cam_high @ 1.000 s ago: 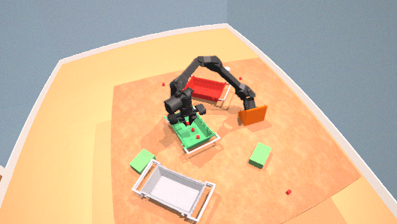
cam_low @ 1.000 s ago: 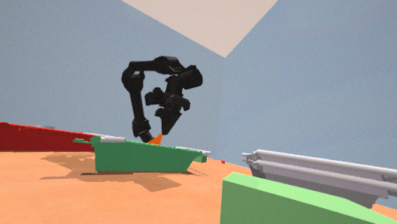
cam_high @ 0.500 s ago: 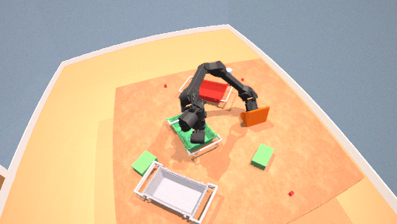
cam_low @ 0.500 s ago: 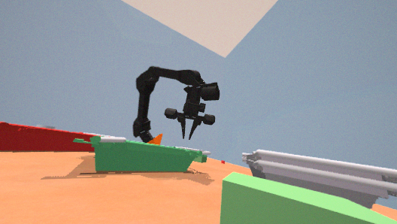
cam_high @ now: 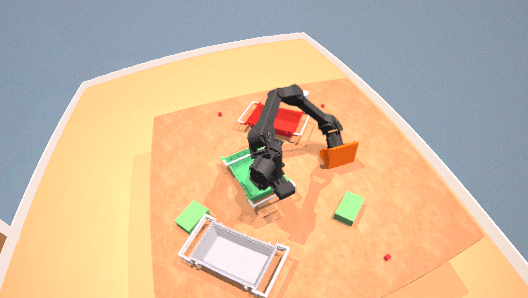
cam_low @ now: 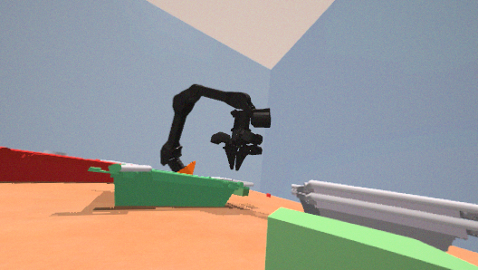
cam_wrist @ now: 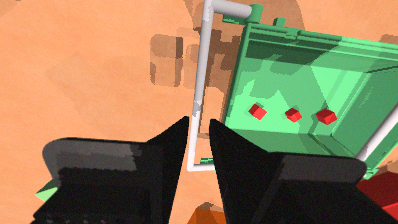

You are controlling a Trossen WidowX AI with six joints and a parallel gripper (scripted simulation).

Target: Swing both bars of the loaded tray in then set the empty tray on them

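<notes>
Now: the red tray 450 mm to the right of my gripper tip, 170 mm behind it and 50 mm below it.
</notes>
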